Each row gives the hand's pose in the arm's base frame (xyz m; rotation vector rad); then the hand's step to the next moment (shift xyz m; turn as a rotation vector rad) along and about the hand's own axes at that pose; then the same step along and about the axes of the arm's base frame.
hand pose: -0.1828 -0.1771 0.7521 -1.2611 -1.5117 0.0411
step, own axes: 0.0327 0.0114 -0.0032 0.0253 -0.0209 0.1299
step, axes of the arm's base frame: 0.0158 0.0260 0.0168 -0.1036 0.0826 -0.0201
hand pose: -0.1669 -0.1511 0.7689 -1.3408 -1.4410 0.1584
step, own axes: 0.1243 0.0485 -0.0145 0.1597 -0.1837 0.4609
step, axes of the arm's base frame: 0.0717 0.1040 0.0453 -0.4177 0.3081 0.0477
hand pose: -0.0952 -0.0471 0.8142 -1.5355 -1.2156 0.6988
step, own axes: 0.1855 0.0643 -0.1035 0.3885 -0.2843 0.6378
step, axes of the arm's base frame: 0.1735 0.1384 -0.0010 -0.5342 0.5824 0.1180
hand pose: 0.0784 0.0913 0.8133 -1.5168 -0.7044 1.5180
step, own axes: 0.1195 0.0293 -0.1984 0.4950 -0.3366 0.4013
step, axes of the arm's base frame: 0.2013 0.0541 -0.1052 -0.2825 0.6574 0.0856
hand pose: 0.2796 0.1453 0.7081 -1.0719 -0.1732 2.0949
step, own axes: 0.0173 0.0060 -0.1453 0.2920 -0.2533 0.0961
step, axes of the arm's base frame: 0.0981 -0.0227 -0.1063 -0.0313 0.3968 -0.0156
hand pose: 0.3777 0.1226 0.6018 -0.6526 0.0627 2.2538
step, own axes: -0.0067 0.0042 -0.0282 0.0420 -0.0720 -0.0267
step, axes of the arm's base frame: 0.0132 -0.0143 -0.0219 0.0379 0.0721 -0.0319
